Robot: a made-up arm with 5 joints.
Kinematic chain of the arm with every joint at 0, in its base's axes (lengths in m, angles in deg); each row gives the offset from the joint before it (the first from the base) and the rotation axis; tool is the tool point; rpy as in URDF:
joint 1: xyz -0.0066 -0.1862 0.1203 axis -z
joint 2: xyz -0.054 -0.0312 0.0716 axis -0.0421 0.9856 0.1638
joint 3: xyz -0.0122 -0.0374 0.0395 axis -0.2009 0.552 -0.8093
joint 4: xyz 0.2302 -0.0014 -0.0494 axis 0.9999 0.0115 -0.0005
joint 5: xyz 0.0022 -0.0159 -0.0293 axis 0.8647 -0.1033 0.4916
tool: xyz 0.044 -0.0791 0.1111 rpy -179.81 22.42 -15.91
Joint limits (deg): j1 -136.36..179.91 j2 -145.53..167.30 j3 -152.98..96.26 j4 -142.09..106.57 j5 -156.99..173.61
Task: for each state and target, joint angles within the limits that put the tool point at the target. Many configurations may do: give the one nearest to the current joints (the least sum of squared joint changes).
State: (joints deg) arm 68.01 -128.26 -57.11 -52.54 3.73
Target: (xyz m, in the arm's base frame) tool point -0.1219 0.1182 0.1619
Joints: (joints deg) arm 48.80 -130.87 -53.85 -53.90 -4.86
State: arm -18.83 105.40 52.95 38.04 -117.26
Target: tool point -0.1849 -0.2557 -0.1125
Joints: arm 6.62 110.28 20.77 34.67 -141.05
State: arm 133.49 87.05 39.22 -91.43 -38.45
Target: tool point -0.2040 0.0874 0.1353
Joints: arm 116.79 111.48 89.89 -89.30 -38.63
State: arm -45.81 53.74 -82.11 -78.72 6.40
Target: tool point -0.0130 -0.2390 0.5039
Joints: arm -62.03 50.81 -131.64 -74.67 -12.12
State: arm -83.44 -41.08 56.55 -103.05 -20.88
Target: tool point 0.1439 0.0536 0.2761
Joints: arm -123.36 -45.51 60.97 -95.10 6.87
